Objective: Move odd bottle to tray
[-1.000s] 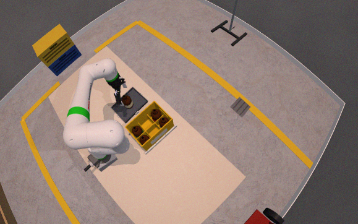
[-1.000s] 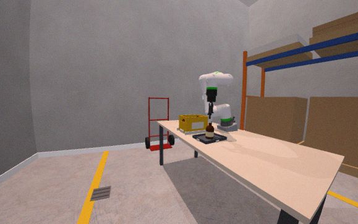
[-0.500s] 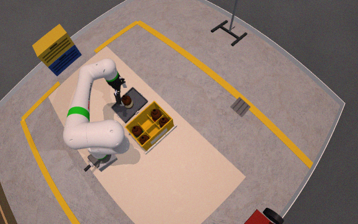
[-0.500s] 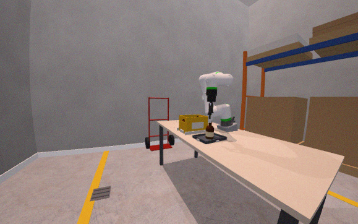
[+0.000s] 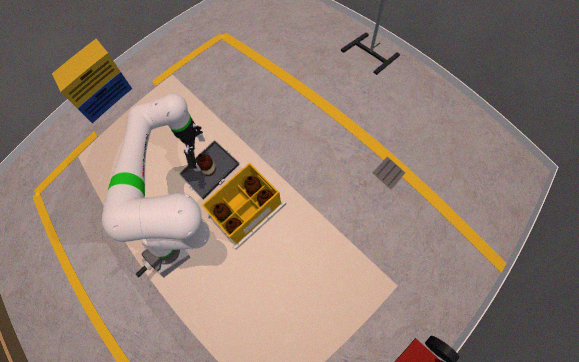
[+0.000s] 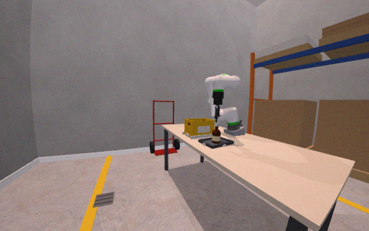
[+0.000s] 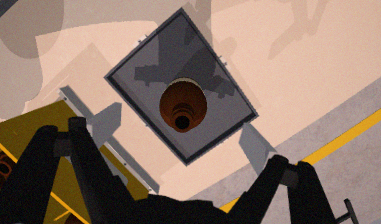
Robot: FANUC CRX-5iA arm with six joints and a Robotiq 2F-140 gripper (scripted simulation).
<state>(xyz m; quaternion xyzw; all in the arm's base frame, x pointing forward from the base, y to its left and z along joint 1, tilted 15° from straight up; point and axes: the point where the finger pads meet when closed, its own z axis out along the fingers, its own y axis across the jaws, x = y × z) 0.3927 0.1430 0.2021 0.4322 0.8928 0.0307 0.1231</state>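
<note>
Right now the brown bottle is 9 cm below my hand. Round my hand: yellow crate 29 cm to the right, 9 cm below, 4 cm behind; dark tray 16 cm below.
</note>
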